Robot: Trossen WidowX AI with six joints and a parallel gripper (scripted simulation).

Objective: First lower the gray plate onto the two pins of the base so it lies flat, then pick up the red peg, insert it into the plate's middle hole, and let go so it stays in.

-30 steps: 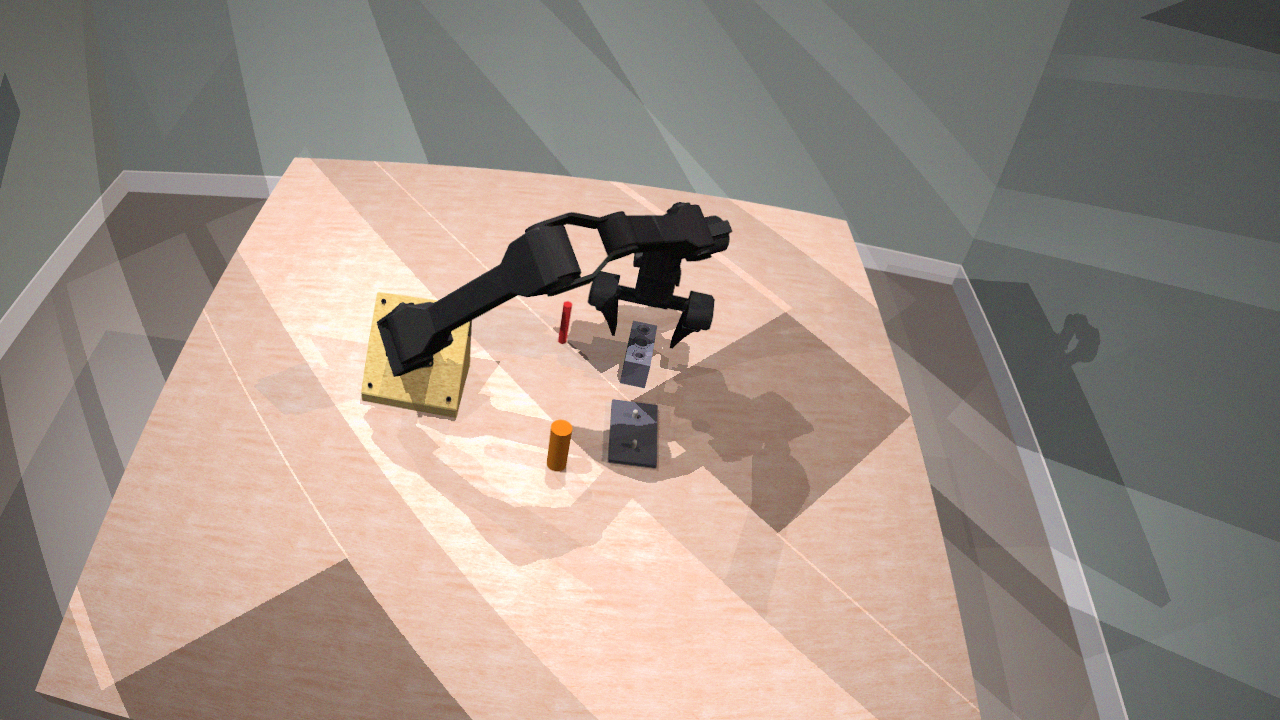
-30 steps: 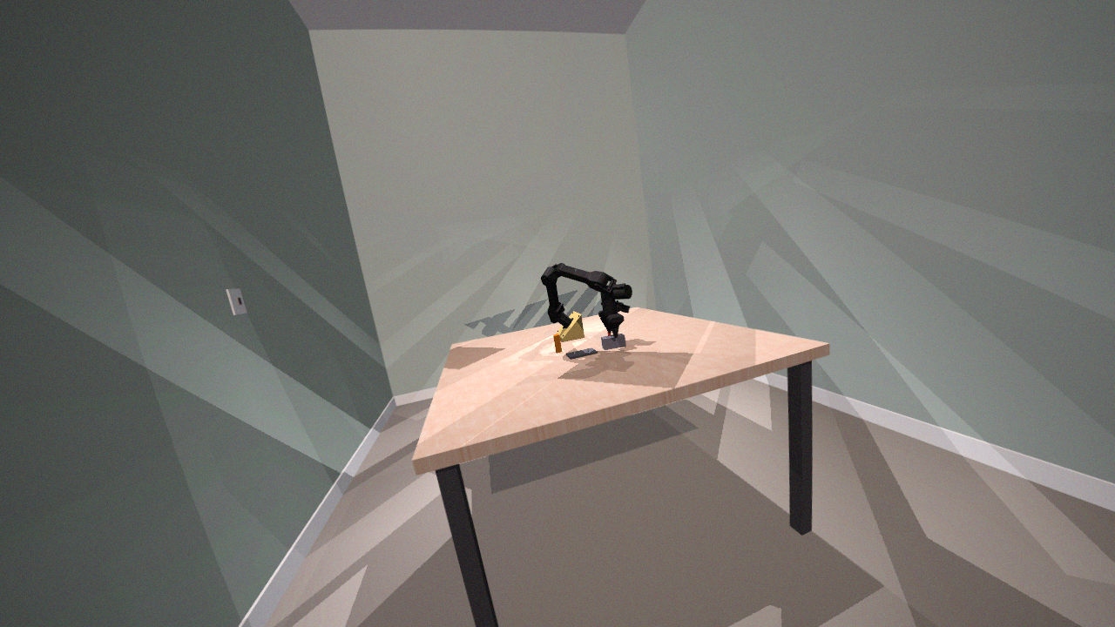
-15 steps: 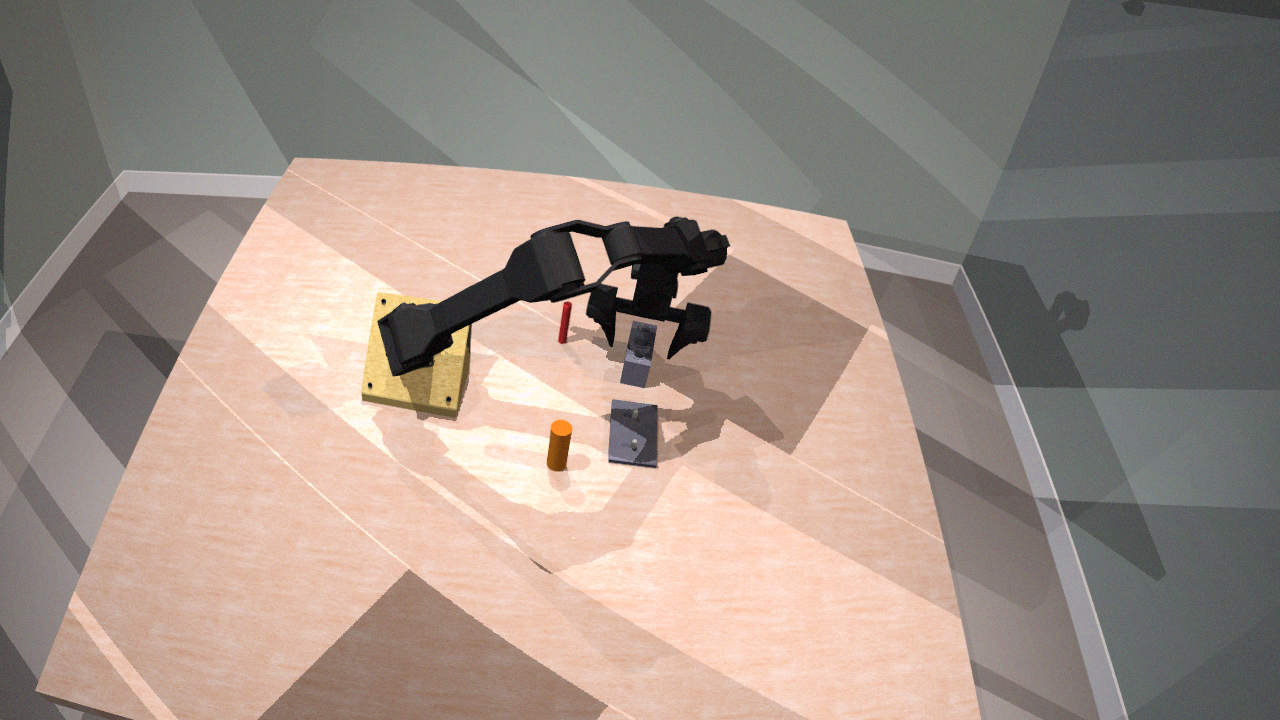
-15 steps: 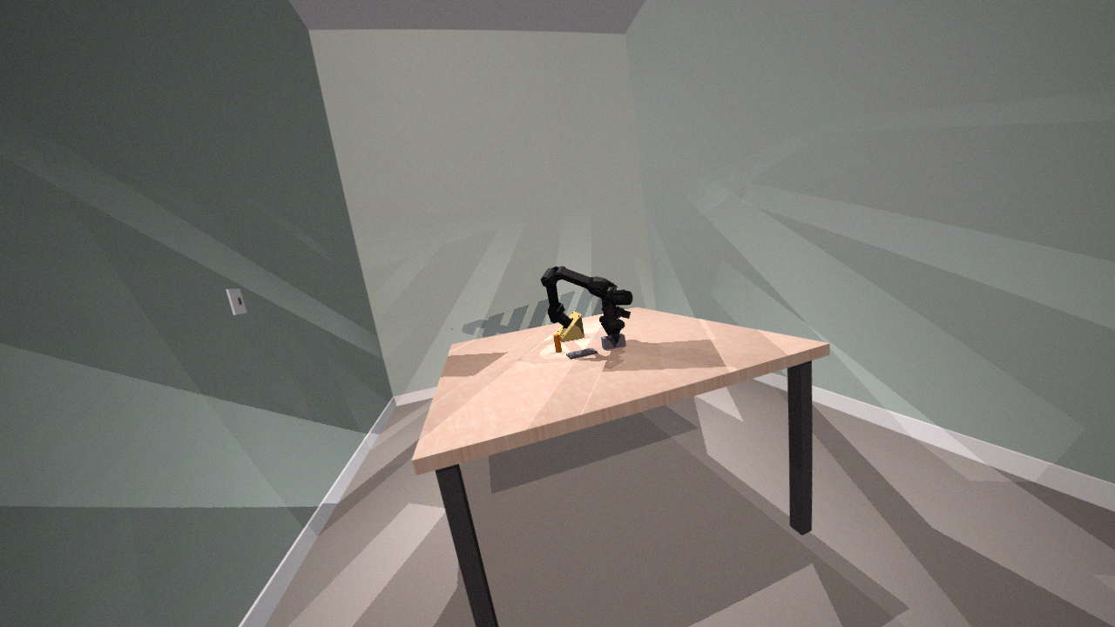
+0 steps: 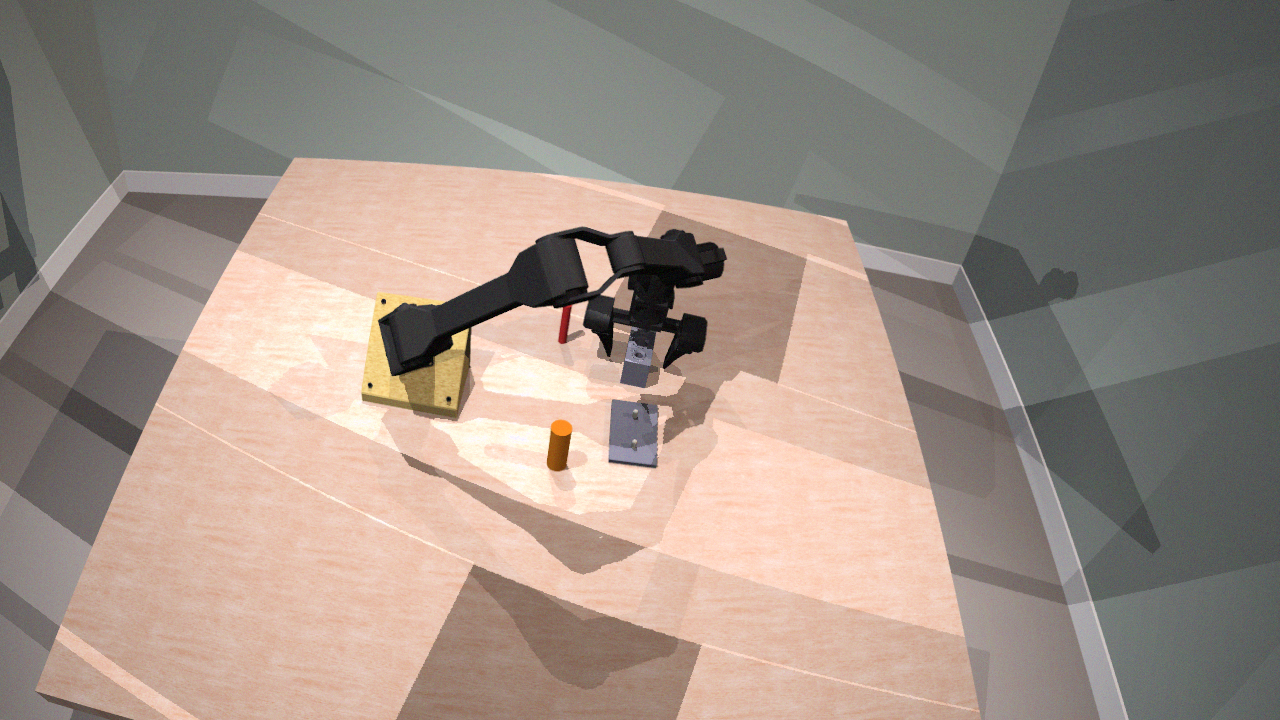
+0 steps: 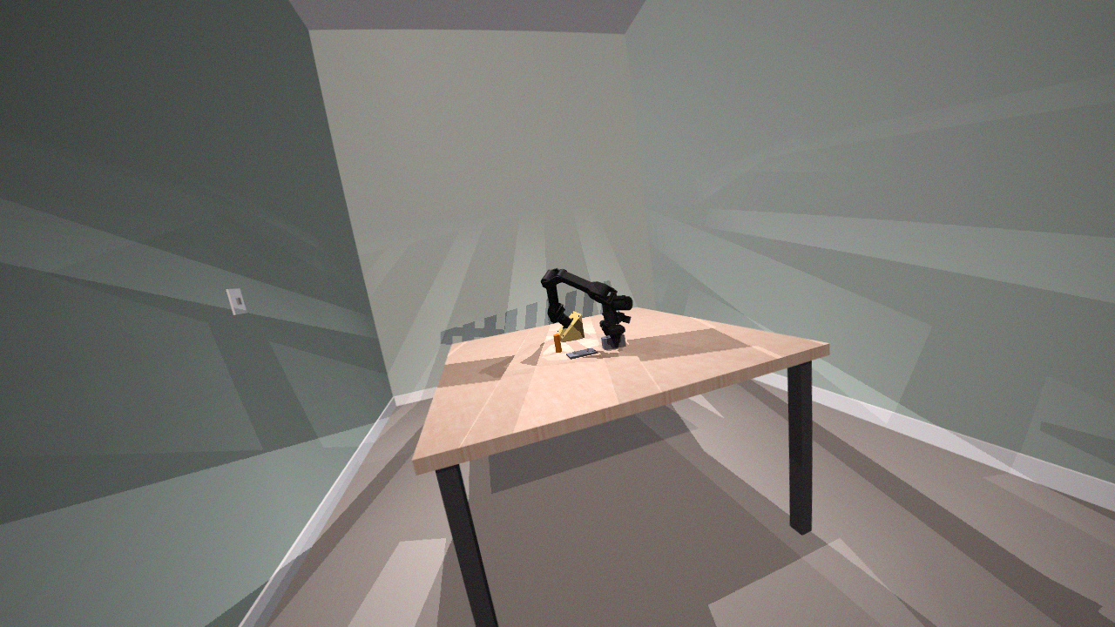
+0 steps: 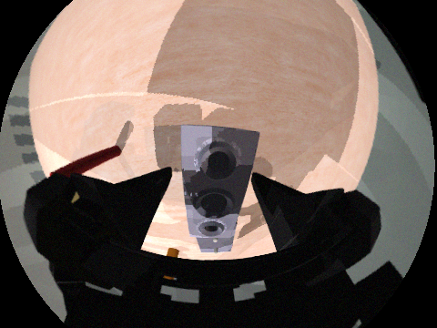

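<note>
The gray base lies 15 cm to the right of my gripper tip and 3 cm behind it. Round my gripper tip: orange cylinder 20 cm to the right, 15 cm behind, 3 cm above; then gray plate 3 cm above; then red peg 12 cm behind, 5 cm to the left, 3 cm above.
</note>
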